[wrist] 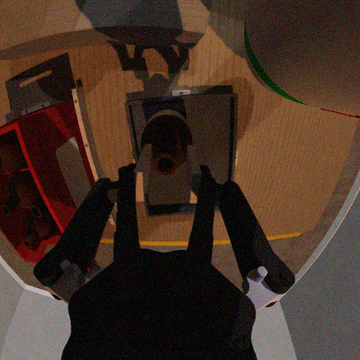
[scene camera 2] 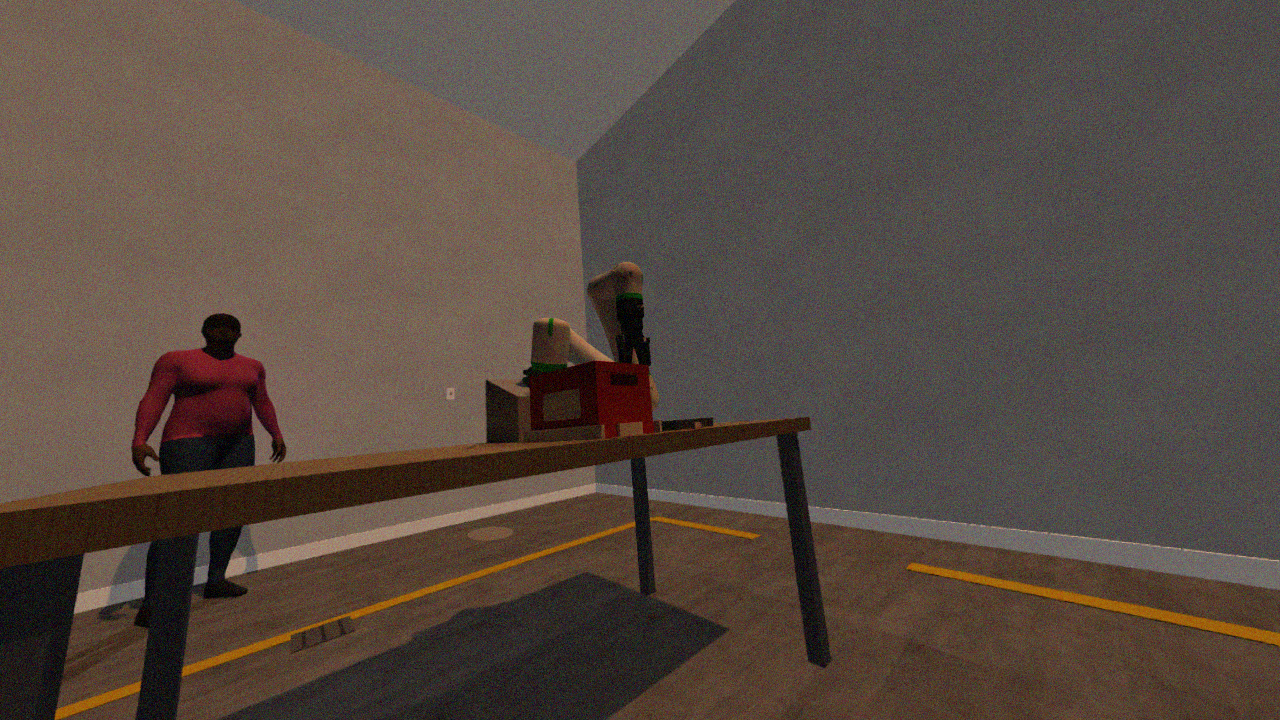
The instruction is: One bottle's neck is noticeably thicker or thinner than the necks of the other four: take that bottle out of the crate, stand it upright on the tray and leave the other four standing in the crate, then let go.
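A dark brown bottle (wrist: 166, 137) stands upright on the dark tray (wrist: 234, 131) (scene camera 2: 689, 422) in the wrist view, its round mouth facing the camera. My gripper (wrist: 168, 155) (scene camera 2: 632, 349) is open, with one finger on each side of the bottle's neck and a small gap to it. In scene camera 2 the bottle cannot be made out. The red crate (wrist: 47, 127) (scene camera 2: 623, 398) stands to the left of the tray in the wrist view. Several dark bottles (wrist: 36, 211) stand inside it, partly hidden by its wall and the dim light; their neck widths are hard to compare.
A pale strip (wrist: 86, 145) runs along the crate's side facing the tray. A brown box (scene camera 2: 507, 411) stands beside the crate on the wooden table (scene camera 2: 402, 474). The robot's arm (wrist: 310, 50) fills the wrist view's upper right. A person (scene camera 2: 214, 394) stands beyond the table.
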